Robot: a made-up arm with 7 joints. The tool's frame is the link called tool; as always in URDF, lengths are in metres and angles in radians. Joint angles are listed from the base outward.
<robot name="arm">
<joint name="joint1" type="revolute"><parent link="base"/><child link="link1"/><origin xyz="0 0 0" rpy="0 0 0"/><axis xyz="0 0.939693 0.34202"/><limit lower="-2.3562" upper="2.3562"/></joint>
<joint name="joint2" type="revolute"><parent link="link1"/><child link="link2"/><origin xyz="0 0 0" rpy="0 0 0"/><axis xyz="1 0 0"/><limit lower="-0.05" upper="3.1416"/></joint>
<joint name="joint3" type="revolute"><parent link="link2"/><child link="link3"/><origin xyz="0 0 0" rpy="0 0 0"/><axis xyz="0 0 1"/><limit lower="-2.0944" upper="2.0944"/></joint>
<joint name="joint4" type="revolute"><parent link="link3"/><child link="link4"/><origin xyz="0.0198 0 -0.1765" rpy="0 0 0"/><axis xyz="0 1 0"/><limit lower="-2.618" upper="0.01"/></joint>
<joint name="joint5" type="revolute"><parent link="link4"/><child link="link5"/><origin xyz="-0.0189 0 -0.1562" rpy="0 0 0"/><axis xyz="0 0 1"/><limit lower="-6.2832" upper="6.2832"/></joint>
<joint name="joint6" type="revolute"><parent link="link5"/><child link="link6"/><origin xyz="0 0 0" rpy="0 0 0"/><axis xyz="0 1 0"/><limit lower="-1.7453" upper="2.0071"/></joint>
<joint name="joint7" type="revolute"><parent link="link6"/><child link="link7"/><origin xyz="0 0 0" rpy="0 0 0"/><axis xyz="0 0 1"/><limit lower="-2.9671" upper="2.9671"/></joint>
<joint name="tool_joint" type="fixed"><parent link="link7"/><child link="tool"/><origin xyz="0 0 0" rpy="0 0 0"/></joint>
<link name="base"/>
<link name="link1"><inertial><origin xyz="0.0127 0.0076 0.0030"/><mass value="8.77"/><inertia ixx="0.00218" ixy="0" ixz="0" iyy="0.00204" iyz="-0.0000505" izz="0.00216"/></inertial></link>
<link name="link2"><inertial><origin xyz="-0.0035 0.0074 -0.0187"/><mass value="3.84"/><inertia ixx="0.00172" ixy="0" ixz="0" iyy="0.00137" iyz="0" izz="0.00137"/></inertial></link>
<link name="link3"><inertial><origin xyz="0.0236 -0.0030 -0.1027"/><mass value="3.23"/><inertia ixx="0.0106" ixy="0" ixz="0.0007" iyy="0.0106" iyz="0" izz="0.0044"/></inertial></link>
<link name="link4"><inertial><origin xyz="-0.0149 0.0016 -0.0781"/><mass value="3.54"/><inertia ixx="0.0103" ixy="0" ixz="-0.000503" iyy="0.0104" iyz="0" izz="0.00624"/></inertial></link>
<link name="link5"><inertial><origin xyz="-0.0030 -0.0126 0.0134"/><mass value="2.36"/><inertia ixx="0.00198" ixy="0" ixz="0" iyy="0.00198" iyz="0" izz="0.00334"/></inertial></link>
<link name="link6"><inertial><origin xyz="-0.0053 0.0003 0.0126"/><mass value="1.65"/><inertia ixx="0.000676" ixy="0" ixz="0" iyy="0.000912" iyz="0" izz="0.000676"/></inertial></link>
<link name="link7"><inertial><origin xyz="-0.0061 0.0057 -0.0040"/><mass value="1.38"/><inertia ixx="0.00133" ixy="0" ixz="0" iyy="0.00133" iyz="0" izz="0.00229"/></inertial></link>
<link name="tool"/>
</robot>
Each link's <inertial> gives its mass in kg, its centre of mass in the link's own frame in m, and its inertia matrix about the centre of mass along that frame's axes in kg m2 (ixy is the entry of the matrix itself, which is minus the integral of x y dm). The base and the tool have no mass. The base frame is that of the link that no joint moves.
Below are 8 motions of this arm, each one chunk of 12 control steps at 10 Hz.
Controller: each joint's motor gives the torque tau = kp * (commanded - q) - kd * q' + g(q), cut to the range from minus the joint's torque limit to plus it. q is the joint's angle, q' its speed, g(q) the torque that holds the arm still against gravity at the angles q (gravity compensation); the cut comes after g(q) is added. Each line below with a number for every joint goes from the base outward.
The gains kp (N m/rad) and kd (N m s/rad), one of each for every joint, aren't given. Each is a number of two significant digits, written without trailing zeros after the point. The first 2 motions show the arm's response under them.
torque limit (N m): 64 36 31 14 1.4 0.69 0.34
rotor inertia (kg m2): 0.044 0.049 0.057 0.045 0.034 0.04 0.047
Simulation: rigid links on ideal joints. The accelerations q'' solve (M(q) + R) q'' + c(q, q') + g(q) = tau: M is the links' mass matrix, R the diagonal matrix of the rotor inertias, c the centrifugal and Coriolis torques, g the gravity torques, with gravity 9.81 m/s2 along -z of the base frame. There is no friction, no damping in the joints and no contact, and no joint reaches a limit. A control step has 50 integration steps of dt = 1/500 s. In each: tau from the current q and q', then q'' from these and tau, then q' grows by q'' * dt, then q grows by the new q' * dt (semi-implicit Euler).
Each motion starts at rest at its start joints. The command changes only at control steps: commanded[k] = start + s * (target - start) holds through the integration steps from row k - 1 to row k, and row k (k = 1, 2, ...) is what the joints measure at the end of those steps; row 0 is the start. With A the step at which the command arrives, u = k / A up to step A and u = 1 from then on. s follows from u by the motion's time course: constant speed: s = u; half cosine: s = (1 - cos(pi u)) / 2; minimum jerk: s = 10 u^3 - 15 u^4 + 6 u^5; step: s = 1 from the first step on.
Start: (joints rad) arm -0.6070 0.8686 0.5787 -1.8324 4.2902 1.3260 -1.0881
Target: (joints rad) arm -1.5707 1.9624 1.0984 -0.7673 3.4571 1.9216 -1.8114
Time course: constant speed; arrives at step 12
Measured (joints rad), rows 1 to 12:
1: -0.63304 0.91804 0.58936 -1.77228 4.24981 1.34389 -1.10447
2: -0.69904 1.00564 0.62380 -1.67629 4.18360 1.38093 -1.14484
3: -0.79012 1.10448 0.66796 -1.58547 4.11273 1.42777 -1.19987
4: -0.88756 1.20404 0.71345 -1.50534 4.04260 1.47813 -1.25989
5: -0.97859 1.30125 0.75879 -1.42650 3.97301 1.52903 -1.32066
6: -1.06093 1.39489 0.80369 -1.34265 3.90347 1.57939 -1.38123
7: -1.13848 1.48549 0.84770 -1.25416 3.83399 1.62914 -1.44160
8: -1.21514 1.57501 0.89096 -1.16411 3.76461 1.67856 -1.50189
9: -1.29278 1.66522 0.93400 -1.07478 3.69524 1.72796 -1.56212
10: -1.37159 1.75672 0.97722 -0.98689 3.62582 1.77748 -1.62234
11: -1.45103 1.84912 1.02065 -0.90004 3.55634 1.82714 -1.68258
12: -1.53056 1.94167 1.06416 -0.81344 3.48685 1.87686 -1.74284
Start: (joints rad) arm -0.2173 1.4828 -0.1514 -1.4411 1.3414 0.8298 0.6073
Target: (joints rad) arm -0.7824 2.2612 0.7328 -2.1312 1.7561 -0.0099 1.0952
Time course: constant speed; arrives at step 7
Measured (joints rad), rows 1 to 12:
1: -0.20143 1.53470 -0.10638 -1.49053 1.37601 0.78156 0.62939
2: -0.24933 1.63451 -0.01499 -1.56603 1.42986 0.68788 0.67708
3: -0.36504 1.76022 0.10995 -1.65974 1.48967 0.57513 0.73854
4: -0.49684 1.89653 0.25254 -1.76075 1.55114 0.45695 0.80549
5: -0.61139 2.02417 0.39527 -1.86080 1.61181 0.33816 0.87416
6: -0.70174 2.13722 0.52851 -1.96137 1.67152 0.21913 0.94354
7: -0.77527 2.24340 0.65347 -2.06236 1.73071 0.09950 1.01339
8: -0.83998 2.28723 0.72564 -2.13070 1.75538 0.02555 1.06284
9: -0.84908 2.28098 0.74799 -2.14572 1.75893 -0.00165 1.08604
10: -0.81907 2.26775 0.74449 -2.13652 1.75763 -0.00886 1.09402
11: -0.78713 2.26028 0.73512 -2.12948 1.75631 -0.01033 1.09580
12: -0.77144 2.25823 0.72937 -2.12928 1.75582 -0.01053 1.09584
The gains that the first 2 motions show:
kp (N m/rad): 33 91 64 33 14 6.3 5.4
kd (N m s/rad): 3.2 7 7.9 3.1 1.3 0.9 0.89
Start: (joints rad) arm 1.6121 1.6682 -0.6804 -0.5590 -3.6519 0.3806 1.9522
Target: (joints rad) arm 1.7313 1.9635 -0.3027 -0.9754 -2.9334 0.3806 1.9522
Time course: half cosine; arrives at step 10
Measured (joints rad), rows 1 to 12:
1: 1.61619 1.67175 -0.67596 -0.56590 -3.64128 0.38050 1.95198
2: 1.62700 1.68509 -0.66024 -0.58856 -3.60460 0.38027 1.95145
3: 1.64122 1.71150 -0.63050 -0.62752 -3.53833 0.38006 1.95099
4: 1.65609 1.75021 -0.58758 -0.67908 -3.44762 0.37996 1.95090
5: 1.67043 1.79720 -0.53491 -0.73837 -3.34140 0.37999 1.95122
6: 1.68363 1.84682 -0.47752 -0.80042 -3.23036 0.38012 1.95180
7: 1.69522 1.89334 -0.42115 -0.86000 -3.12559 0.38028 1.95238
8: 1.70466 1.93185 -0.37153 -0.91157 -3.03745 0.38041 1.95282
9: 1.71132 1.95864 -0.33367 -0.94974 -2.97451 0.38048 1.95303
10: 1.71446 1.97127 -0.31135 -0.97011 -2.94277 0.38050 1.95306
11: 1.71785 1.97213 -0.30276 -0.97558 -2.93422 0.38052 1.95291
12: 1.72419 1.96777 -0.30150 -0.97551 -2.93318 0.38055 1.95264

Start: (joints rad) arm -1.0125 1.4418 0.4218 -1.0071 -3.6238 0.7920 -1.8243
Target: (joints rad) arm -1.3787 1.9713 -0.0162 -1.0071 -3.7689 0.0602 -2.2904
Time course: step
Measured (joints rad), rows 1 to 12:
1: -1.11250 1.66046 0.12648 -0.94430 -3.69608 0.69520 -1.83408
2: -1.28144 1.90012 0.03772 -0.98736 -3.76251 0.43531 -1.88558
3: -1.42746 2.03111 0.04188 -1.02864 -3.77135 0.20534 -2.01075
4: -1.47920 2.05594 0.04441 -1.02212 -3.76798 0.10086 -2.16074
5: -1.45325 2.02239 0.02635 -1.00522 -3.76671 0.06704 -2.25090
6: -1.39931 1.97889 0.00032 -1.00293 -3.76821 0.05934 -2.28431
7: -1.36054 1.95236 -0.01944 -1.00751 -3.77008 0.05865 -2.29162
8: -1.34983 1.94822 -0.02713 -1.00948 -3.77065 0.05915 -2.29130
9: -1.35897 1.95783 -0.02516 -1.00880 -3.77011 0.05964 -2.29033
10: -1.37368 1.96965 -0.01943 -1.00764 -3.76926 0.06001 -2.29017
11: -1.38378 1.97655 -0.01479 -1.00683 -3.76867 0.06023 -2.29048
12: -1.38637 1.97741 -0.01310 -1.00653 -3.76848 0.06032 -2.29074

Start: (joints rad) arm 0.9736 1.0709 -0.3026 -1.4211 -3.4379 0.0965 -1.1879
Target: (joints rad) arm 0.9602 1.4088 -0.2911 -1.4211 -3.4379 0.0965 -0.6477
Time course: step
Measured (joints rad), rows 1 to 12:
1: 1.00626 1.25295 -0.33810 -1.45462 -3.43646 0.09474 -1.13855
2: 1.00114 1.40151 -0.30298 -1.39517 -3.44117 0.09725 -1.01570
3: 0.95333 1.44427 -0.27634 -1.37340 -3.43941 0.09838 -0.84952
4: 0.92095 1.43643 -0.27035 -1.40242 -3.43660 0.09768 -0.72965
5: 0.92064 1.41899 -0.27662 -1.42861 -3.43628 0.09674 -0.67112
6: 0.93963 1.40821 -0.28527 -1.43339 -3.43708 0.09627 -0.65027
7: 0.96016 1.40462 -0.29148 -1.42618 -3.43772 0.09625 -0.64542
8: 0.97177 1.40471 -0.29436 -1.41912 -3.43801 0.09642 -0.64569
9: 0.97300 1.40602 -0.29462 -1.41686 -3.43806 0.09656 -0.64676
10: 0.96793 1.40753 -0.29340 -1.41820 -3.43801 0.09659 -0.64744
11: 0.96171 1.40883 -0.29181 -1.42044 -3.43793 0.09655 -0.64769
12: 0.95763 1.40961 -0.29060 -1.42188 -3.43787 0.09650 -0.64772

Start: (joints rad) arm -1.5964 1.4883 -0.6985 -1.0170 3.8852 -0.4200 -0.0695
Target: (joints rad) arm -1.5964 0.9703 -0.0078 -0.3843 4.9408 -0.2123 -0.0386
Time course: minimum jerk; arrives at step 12
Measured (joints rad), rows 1 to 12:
1: -1.59657 1.48656 -0.69649 -1.01485 3.88844 -0.41958 -0.06956
2: -1.59758 1.47529 -0.68359 -1.00120 3.90968 -0.41671 -0.06976
3: -1.59974 1.44682 -0.65114 -0.96774 3.96450 -0.40868 -0.06949
4: -1.60313 1.39851 -0.59512 -0.91186 4.05900 -0.39377 -0.06799
5: -1.60766 1.33324 -0.51694 -0.83613 4.18874 -0.37189 -0.06496
6: -1.61234 1.25756 -0.42266 -0.74672 4.34237 -0.34448 -0.06052
7: -1.61471 1.17918 -0.32168 -0.65207 4.50418 -0.31414 -0.05517
8: -1.61192 1.10513 -0.22487 -0.56170 4.65615 -0.28401 -0.04957
9: -1.60290 1.04147 -0.14225 -0.48437 4.78257 -0.25718 -0.04444
10: -1.58964 0.99389 -0.08082 -0.42656 4.87249 -0.23610 -0.04034
11: -1.57641 0.96661 -0.04282 -0.39121 4.92253 -0.22213 -0.03764
12: -1.56839 0.95900 -0.02422 -0.37601 4.94008 -0.21499 -0.03647

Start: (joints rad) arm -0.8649 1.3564 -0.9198 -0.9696 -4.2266 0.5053 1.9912
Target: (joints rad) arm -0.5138 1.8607 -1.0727 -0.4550 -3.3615 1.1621 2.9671
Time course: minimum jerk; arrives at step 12
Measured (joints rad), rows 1 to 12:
1: -0.86447 1.35742 -0.92027 -0.96907 -4.22392 0.50653 1.99268
2: -0.86105 1.36484 -0.92321 -0.96435 -4.20645 0.51518 2.00340
3: -0.84931 1.38706 -0.93037 -0.94692 -4.16162 0.54004 2.03451
4: -0.82311 1.43002 -0.94262 -0.90812 -4.08459 0.58711 2.09259
5: -0.77828 1.49343 -0.96021 -0.84500 -3.97915 0.65701 2.18186
6: -0.71609 1.57105 -0.98257 -0.76235 -3.85395 0.74498 2.30194
7: -0.64675 1.65383 -1.00743 -0.67091 -3.72152 0.84240 2.44496
8: -0.58794 1.73312 -1.03041 -0.58396 -3.59640 0.93874 2.59442
9: -0.55183 1.80155 -1.04743 -0.51299 -3.49221 1.02365 2.72992
10: -0.53382 1.85177 -1.05808 -0.46330 -3.41790 1.08911 2.83670
11: -0.52452 1.87845 -1.06431 -0.43587 -3.37649 1.13127 2.90832
12: -0.52010 1.88276 -1.06768 -0.42982 -3.36200 1.15212 2.94679

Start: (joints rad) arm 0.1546 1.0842 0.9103 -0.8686 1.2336 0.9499 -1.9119
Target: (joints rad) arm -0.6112 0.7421 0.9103 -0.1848 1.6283 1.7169 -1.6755
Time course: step
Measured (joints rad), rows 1 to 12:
1: -0.20263 0.98630 0.97315 -0.48925 1.36317 1.02713 -1.89874
2: -0.45519 0.76758 0.94315 -0.22938 1.57981 1.26845 -1.81125
3: -0.59998 0.62139 0.91814 -0.10034 1.62806 1.53937 -1.72638
4: -0.67208 0.60695 0.90885 -0.08188 1.62813 1.68169 -1.68207
5: -0.68813 0.67298 0.90693 -0.13408 1.62669 1.72111 -1.66891
6: -0.67183 0.74679 0.90896 -0.19573 1.62748 1.72440 -1.67092
7: -0.64646 0.78446 0.91200 -0.22762 1.62826 1.72057 -1.67617
8: -0.62575 0.78168 0.91310 -0.22478 1.62849 1.71764 -1.67909
9: -0.61197 0.75850 0.91219 -0.20284 1.62847 1.71666 -1.67887
10: -0.60290 0.73692 0.91086 -0.18066 1.62839 1.71669 -1.67694
11: -0.59737 0.72783 0.91013 -0.16923 1.62835 1.71689 -1.67500
12: -0.59585 0.73032 0.91008 -0.16950 1.62838 1.71694 -1.67404

